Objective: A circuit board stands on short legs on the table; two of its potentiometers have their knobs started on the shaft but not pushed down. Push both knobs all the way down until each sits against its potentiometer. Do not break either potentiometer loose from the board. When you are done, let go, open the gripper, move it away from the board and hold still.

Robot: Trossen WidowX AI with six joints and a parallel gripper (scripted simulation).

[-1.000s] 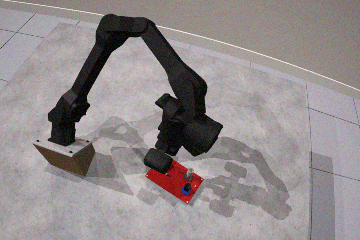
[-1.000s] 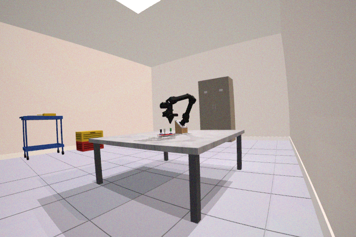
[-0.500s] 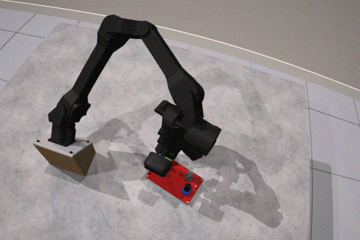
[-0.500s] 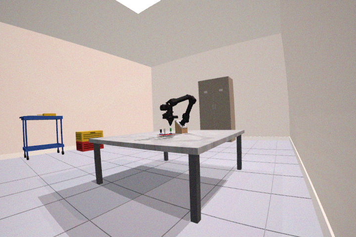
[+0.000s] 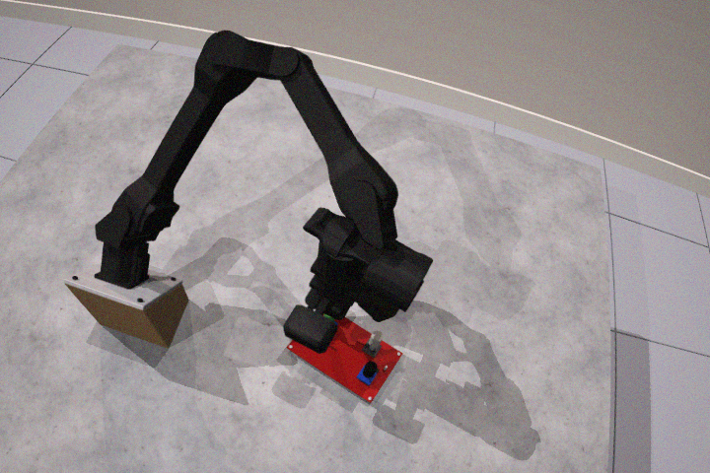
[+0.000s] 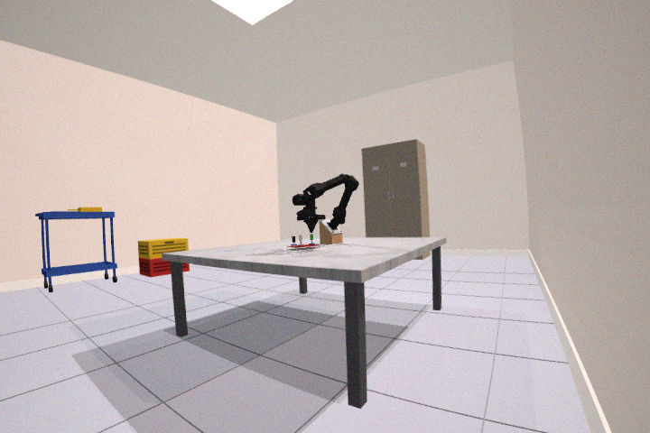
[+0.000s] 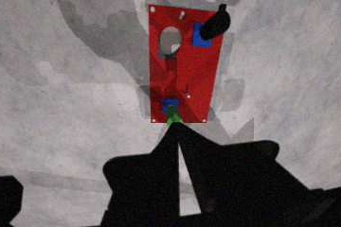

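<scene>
Now: the green knob 2 cm below my gripper tip. The rest, counted from my gripper tip: black knob (8 cm ahead, 7 cm to the right, 3 cm below).
</scene>
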